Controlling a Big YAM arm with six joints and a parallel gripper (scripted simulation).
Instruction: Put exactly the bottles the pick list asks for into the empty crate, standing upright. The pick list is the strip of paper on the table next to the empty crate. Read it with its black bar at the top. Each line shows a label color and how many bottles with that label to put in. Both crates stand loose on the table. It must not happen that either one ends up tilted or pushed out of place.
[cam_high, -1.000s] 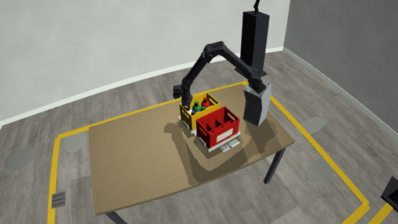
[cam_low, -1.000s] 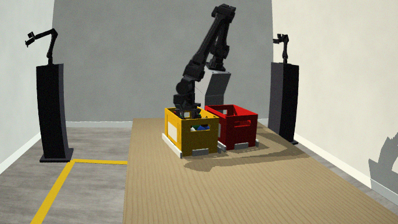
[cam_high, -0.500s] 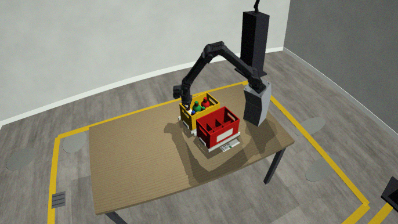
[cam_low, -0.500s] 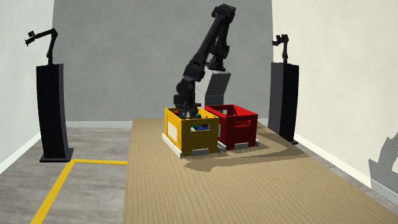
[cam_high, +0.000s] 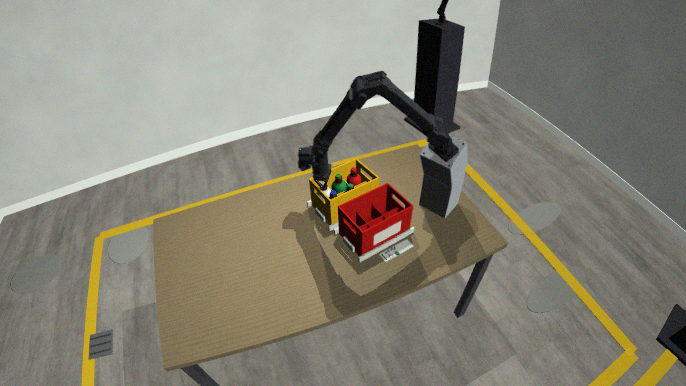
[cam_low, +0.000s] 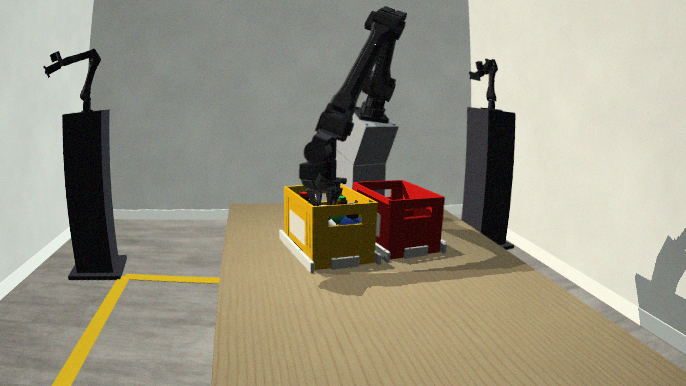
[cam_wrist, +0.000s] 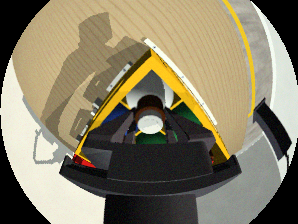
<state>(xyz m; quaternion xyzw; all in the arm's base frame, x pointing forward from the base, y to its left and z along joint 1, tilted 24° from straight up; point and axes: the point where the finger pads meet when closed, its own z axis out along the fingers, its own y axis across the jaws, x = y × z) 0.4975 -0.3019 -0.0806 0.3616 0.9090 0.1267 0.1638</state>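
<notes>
The white bottle lies 6 cm below my hand. The rest, counted from my hand: blue-capped bottle: 8 cm to the left, 6 cm below, 1 cm behind; then red bottle: 17 cm behind, 6 cm below, 1 cm to the right; then yellow crate: 9 cm behind, 6 cm below, 4 cm to the left.
</notes>
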